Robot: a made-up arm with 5 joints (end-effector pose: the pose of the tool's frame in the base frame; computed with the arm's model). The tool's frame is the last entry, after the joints.
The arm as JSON. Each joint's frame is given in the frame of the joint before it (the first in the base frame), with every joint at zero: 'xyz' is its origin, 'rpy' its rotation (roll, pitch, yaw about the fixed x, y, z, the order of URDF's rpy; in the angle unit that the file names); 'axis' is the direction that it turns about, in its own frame. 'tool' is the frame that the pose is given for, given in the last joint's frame.
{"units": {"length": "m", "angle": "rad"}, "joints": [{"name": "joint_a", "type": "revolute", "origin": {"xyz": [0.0, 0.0, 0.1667], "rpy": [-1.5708, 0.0, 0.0]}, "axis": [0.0, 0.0, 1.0]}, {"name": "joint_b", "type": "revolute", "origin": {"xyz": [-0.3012, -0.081, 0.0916], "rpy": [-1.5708, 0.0, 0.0]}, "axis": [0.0, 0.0, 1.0]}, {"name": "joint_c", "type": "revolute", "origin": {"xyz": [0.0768, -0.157, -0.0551], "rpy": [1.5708, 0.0, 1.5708]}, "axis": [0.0, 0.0, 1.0]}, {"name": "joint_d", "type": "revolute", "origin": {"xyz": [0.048, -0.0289, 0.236], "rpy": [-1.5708, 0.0, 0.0]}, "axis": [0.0, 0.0, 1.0]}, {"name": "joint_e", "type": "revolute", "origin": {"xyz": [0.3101, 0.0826, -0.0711], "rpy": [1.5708, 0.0, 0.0]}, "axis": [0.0, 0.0, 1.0]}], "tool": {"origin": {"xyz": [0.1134, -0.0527, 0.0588], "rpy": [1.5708, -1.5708, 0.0]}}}
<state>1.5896 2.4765 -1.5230 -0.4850 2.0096</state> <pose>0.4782 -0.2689 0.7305 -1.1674 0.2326 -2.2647</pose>
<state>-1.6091 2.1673 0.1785 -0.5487 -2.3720</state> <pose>-0.2121 -0.1834 -0.4370 -0.4174 0.5506 -1.5854</pose>
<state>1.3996 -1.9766 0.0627 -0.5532 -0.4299</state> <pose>0.2557 0.6471 0.4850 1.4817 0.1361 1.9251</pose>
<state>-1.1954 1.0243 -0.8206 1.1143 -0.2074</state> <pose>-0.4568 0.2225 0.1180 0.2205 -0.4358 -2.3436</pose>
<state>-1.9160 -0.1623 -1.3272 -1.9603 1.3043</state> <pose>-0.1739 0.3799 0.4698 -0.5038 0.0411 0.1773</pose>
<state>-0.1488 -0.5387 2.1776 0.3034 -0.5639</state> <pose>-0.2117 0.3691 -0.1791 1.4211 0.6311 0.4491</pose>
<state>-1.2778 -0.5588 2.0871 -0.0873 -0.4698</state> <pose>0.2879 0.4321 -0.0594 1.0242 -0.6096 1.3393</pose>
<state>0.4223 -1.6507 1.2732 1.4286 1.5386</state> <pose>-0.3789 0.0268 0.4024 1.1972 1.4751 -1.1414</pose>
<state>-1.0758 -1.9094 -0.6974 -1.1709 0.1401</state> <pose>-0.6273 0.7304 -0.1682 -2.3526 -0.2345 2.0245</pose>
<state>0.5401 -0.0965 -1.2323 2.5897 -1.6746</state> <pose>-0.0969 0.5197 0.2725 -1.6116 0.6544 -2.5641</pose>
